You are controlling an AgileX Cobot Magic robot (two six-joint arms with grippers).
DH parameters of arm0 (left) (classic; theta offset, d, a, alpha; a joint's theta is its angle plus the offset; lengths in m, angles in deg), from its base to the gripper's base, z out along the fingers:
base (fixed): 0 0 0 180
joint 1: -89.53 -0.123 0 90
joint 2: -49.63 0 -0.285 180
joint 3: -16.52 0 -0.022 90
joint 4: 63.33 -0.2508 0 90
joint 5: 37.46 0 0.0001 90
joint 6: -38.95 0.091 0 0
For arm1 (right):
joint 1: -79.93 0.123 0 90
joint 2: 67.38 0 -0.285 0
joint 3: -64.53 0 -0.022 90
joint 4: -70.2 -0.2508 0 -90
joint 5: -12.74 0 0.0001 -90
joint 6: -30.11 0.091 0 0
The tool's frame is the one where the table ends.
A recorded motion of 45 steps. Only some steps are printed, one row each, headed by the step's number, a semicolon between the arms.
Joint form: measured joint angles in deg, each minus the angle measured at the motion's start. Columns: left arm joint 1, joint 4, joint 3, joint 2, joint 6, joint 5; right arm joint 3, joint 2, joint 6, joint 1, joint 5, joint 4.
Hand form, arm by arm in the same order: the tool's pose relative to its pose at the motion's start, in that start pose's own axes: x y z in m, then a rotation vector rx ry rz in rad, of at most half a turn. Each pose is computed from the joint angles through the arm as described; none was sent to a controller.
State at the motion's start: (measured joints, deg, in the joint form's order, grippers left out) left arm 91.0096 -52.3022 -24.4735 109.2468 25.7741 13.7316; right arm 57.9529 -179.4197 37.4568 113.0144 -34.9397 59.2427
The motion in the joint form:
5: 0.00 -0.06 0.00 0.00 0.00 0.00; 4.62 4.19 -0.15 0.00 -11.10 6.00
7: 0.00 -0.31 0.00 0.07 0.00 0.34; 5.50 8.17 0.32 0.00 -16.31 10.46
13: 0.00 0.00 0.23 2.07 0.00 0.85; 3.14 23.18 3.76 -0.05 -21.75 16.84
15: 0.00 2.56 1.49 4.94 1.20 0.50; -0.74 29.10 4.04 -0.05 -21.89 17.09
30: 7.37 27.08 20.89 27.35 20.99 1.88; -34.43 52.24 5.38 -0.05 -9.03 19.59
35: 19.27 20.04 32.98 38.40 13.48 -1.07; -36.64 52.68 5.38 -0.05 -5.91 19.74
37: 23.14 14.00 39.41 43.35 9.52 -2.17; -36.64 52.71 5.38 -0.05 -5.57 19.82
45: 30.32 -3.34 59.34 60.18 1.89 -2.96; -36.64 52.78 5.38 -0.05 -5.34 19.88
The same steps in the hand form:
5: 0.0000 0.0001 0.0000 -0.0008 -0.0002 0.0007; 0.0003 0.0000 -0.0439 0.0756 0.0319 -0.0822
7: 0.0004 0.0005 0.0002 -0.0059 0.0059 0.0032; 0.0078 -0.0039 -0.0732 0.1415 0.0279 -0.1159
13: -0.0016 0.0003 0.0063 -0.0143 0.0443 -0.0048; 0.0480 -0.0129 -0.1533 0.2173 -0.1199 -0.1005
15: -0.0088 -0.0047 0.0122 0.0116 0.0718 -0.0169; 0.0719 -0.0175 -0.1675 0.2141 -0.1538 -0.0974
30: -0.0779 -0.0915 0.0451 0.3798 0.2057 0.1432; 0.1873 -0.0579 -0.1155 0.2320 -0.1995 -0.1182
35: -0.0880 -0.1586 0.0730 0.3584 0.2294 0.2721; 0.1898 -0.0594 -0.1080 0.2255 -0.2216 -0.1268
37: -0.0953 -0.1854 0.0851 0.3200 0.1987 0.3376; 0.1893 -0.0593 -0.1082 0.2249 -0.2280 -0.1284
45: -0.1159 -0.2520 0.1395 0.1947 0.0916 0.5244; 0.1890 -0.0592 -0.1085 0.2244 -0.2332 -0.1295

